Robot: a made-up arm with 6 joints. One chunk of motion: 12 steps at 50 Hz.
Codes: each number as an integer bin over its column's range. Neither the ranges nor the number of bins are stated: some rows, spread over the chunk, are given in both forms.
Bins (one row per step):
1: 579 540 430 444 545 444
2: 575 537 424 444 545 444
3: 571 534 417 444 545 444
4: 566 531 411 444 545 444
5: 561 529 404 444 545 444
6: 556 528 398 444 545 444
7: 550 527 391 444 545 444
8: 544 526 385 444 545 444
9: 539 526 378 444 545 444
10: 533 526 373 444 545 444
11: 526 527 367 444 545 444
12: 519 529 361 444 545 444
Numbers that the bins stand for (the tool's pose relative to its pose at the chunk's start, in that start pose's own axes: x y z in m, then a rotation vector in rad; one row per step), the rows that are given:
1: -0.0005 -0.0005 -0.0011 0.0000 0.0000 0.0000
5: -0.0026 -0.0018 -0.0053 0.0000 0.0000 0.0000
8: -0.0047 -0.0021 -0.0083 0.0000 0.0000 0.0000
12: -0.0077 -0.0018 -0.0122 0.0000 0.0000 0.0000
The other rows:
2: -0.0009 -0.0009 -0.0021 0.0000 0.0000 0.0000
3: -0.0014 -0.0012 -0.0032 0.0000 0.0000 0.0000
4: -0.0020 -0.0015 -0.0042 0.0000 0.0000 0.0000
6: -0.0032 -0.0019 -0.0063 0.0000 0.0000 0.0000
7: -0.0039 -0.0020 -0.0074 0.0000 0.0000 0.0000
9: -0.0053 -0.0021 -0.0095 0.0000 0.0000 0.0000
10: -0.0060 -0.0021 -0.0103 0.0000 0.0000 0.0000
11: -0.0068 -0.0020 -0.0112 0.0000 0.0000 0.0000

